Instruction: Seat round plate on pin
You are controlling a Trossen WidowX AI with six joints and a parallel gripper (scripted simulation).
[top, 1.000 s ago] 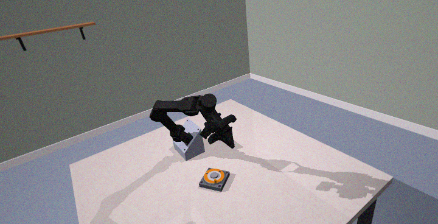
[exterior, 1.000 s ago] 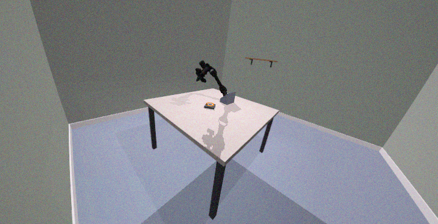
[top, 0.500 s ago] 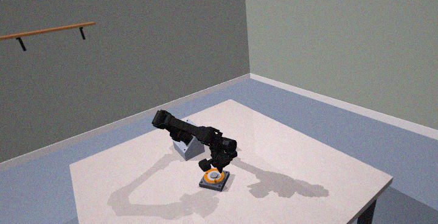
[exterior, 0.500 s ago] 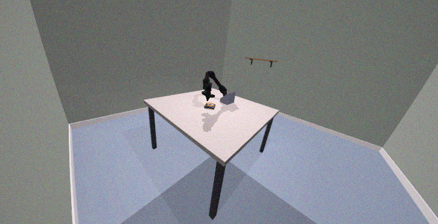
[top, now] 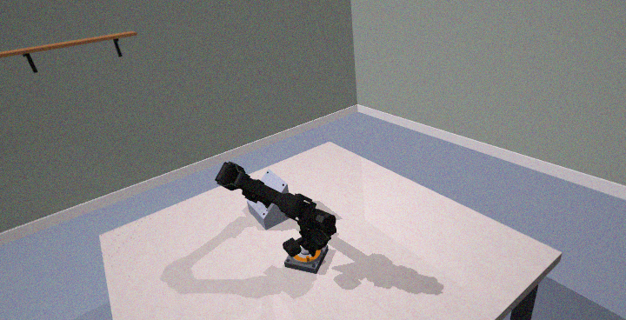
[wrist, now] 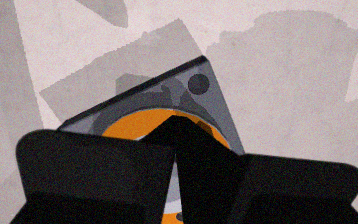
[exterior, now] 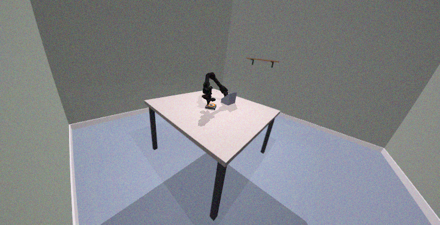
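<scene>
The round plate is 30 mm behind my gripper tip, 10 mm to the right of it and 10 mm below it. From my gripper tip the other things lie so: grey square base (50 mm behind, 30 mm below).
</scene>
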